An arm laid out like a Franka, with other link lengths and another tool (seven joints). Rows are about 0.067 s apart.
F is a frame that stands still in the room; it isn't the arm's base.
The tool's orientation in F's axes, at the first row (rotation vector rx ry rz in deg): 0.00 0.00 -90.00
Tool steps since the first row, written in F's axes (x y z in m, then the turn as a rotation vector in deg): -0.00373 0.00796 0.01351 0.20 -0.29 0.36; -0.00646 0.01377 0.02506 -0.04 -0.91 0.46; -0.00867 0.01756 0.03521 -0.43 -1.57 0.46; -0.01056 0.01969 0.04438 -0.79 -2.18 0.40; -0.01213 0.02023 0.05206 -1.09 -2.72 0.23; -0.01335 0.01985 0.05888 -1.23 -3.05 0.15; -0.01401 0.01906 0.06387 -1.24 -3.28 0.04
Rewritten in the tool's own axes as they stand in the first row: -0.00796 -0.00373 0.01351 0.29 0.20 0.36; -0.01377 -0.00646 0.02506 0.91 -0.04 0.46; -0.01756 -0.00867 0.03521 1.57 -0.43 0.46; -0.01969 -0.01056 0.04438 2.18 -0.79 0.40; -0.02023 -0.01213 0.05206 2.72 -1.09 0.23; -0.01985 -0.01335 0.05888 3.05 -1.23 0.15; -0.01906 -0.01401 0.06387 3.28 -1.24 0.04
